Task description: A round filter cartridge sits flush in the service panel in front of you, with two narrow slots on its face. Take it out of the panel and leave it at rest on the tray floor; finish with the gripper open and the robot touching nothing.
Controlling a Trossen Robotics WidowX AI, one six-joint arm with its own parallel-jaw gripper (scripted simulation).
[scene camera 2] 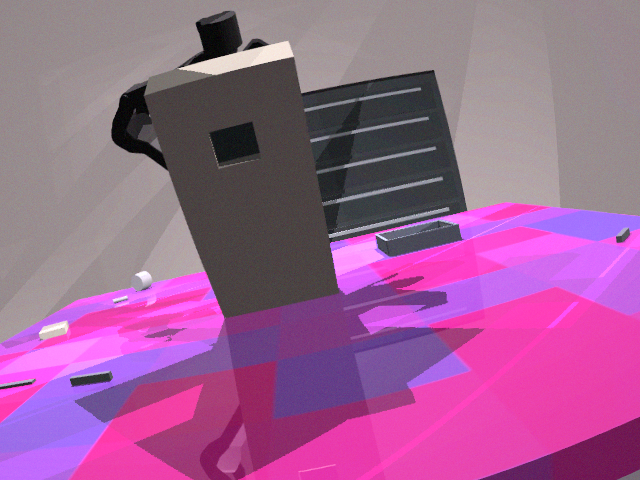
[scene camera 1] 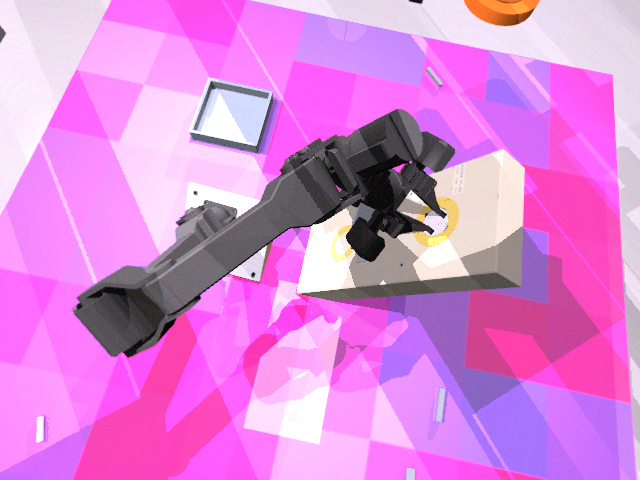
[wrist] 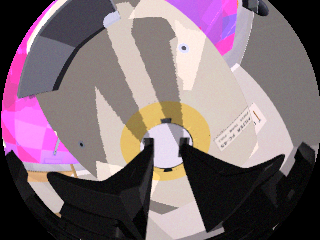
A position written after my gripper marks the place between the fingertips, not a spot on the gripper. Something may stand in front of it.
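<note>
My gripper point(scene camera 1: 434, 221), also wrist view point(wrist: 167, 149). Round filter cartridge point(wrist: 166, 137); scene camera 2 does not show it, hidden by the service panel. That panel: point(scene camera 2: 233, 133), point(scene camera 1: 481, 248), point(wrist: 142, 69). Tray point(scene camera 1: 231, 115), point(scene camera 2: 416, 237).
</note>
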